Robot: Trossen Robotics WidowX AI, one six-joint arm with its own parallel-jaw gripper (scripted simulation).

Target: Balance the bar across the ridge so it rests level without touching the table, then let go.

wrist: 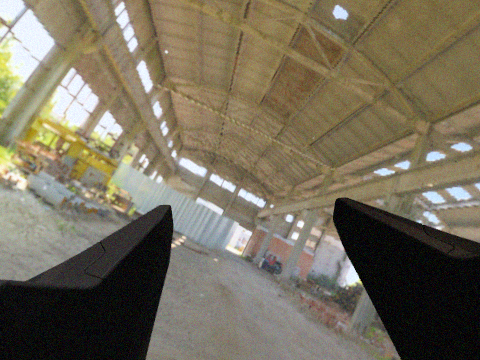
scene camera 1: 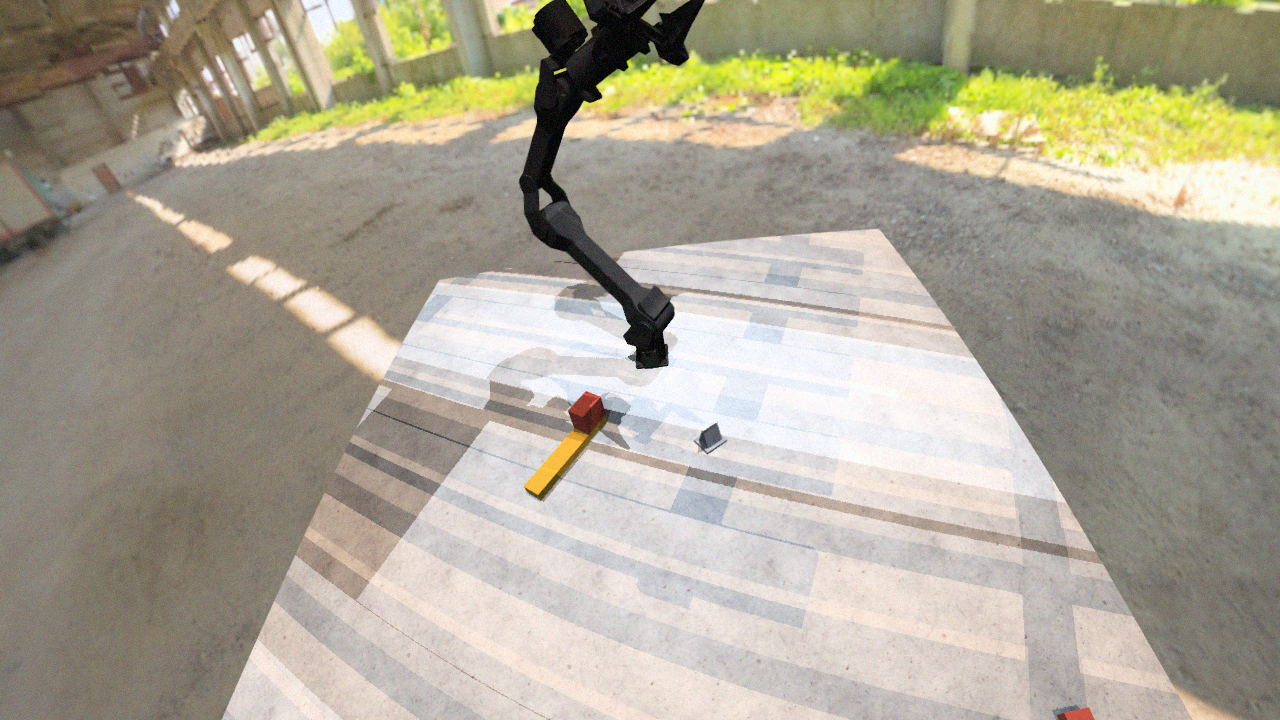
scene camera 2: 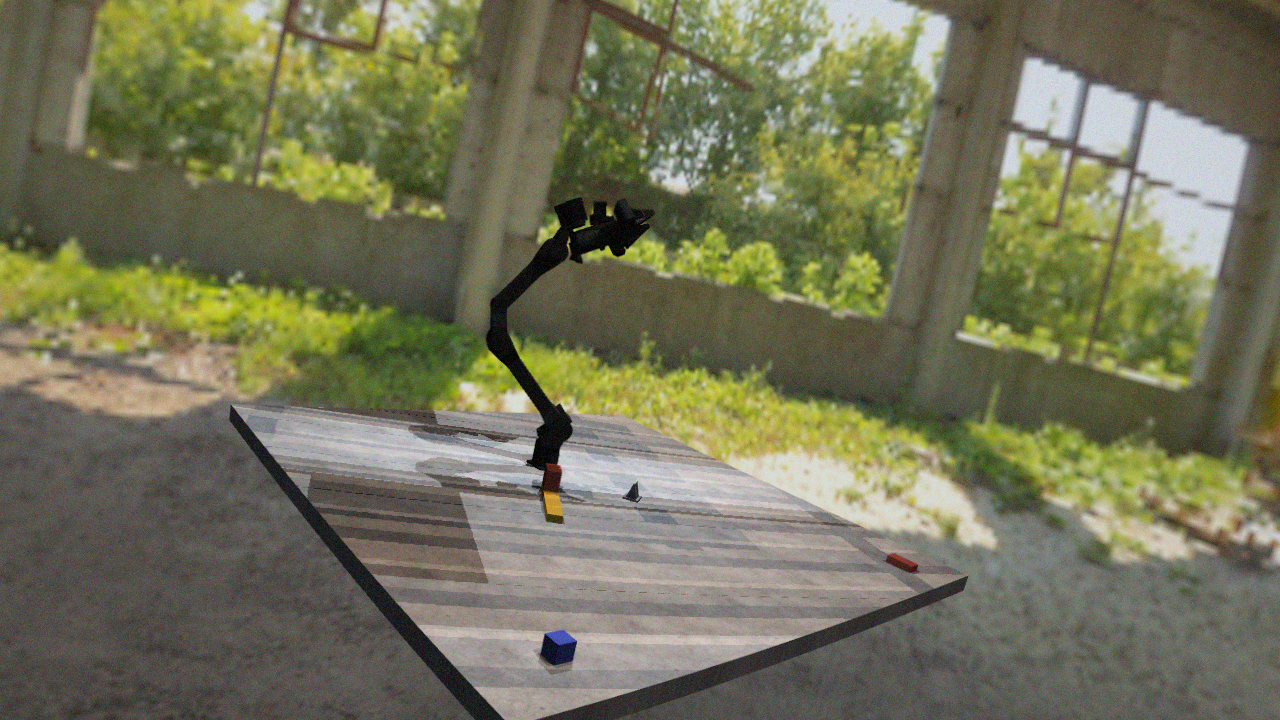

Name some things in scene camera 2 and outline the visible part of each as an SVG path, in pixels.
The gripper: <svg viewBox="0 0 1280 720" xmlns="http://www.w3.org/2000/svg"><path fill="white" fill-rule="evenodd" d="M653 209L633 209L629 206L626 199L617 201L614 214L617 218L615 220L613 215L606 216L607 202L594 202L593 214L589 215L589 227L592 228L596 236L597 250L600 249L600 252L604 251L605 247L608 246L613 255L617 257L624 255L626 250L650 228L649 224L642 223L655 214Z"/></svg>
A blue cube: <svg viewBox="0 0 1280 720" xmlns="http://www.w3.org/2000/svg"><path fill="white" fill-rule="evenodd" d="M564 630L544 634L541 654L554 666L573 662L577 641Z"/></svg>
